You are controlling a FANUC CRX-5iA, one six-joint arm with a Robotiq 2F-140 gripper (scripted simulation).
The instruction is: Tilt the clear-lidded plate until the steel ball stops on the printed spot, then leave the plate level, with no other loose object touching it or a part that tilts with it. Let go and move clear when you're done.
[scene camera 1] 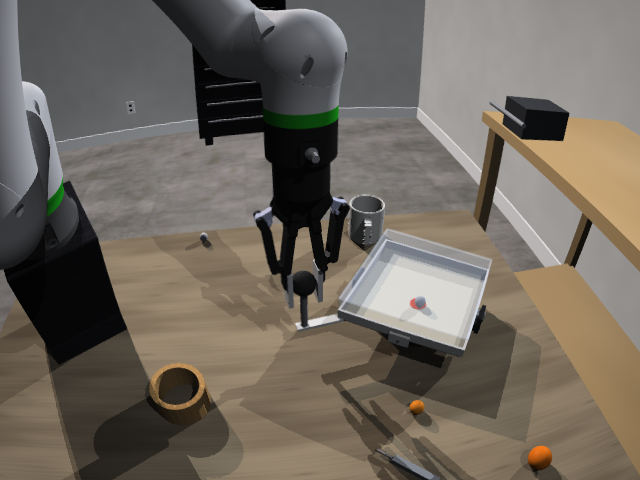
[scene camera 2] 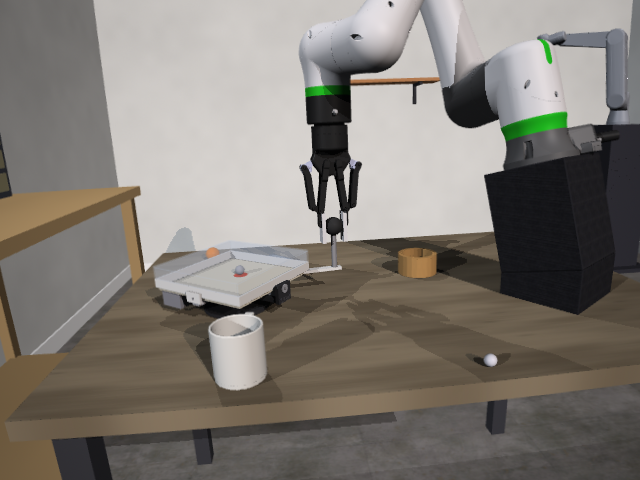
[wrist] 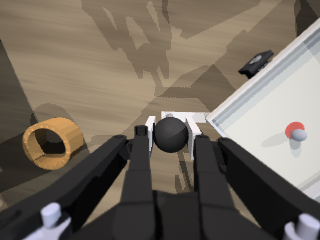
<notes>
In view: my gripper (scene camera 1: 303,299) and a clear-lidded plate (scene camera 1: 415,290).
My gripper also shows in scene camera 2 (scene camera 2: 333,241) and in the wrist view (wrist: 170,126). The clear-lidded plate also shows in scene camera 2 (scene camera 2: 234,273) and in the wrist view (wrist: 266,116).
</notes>
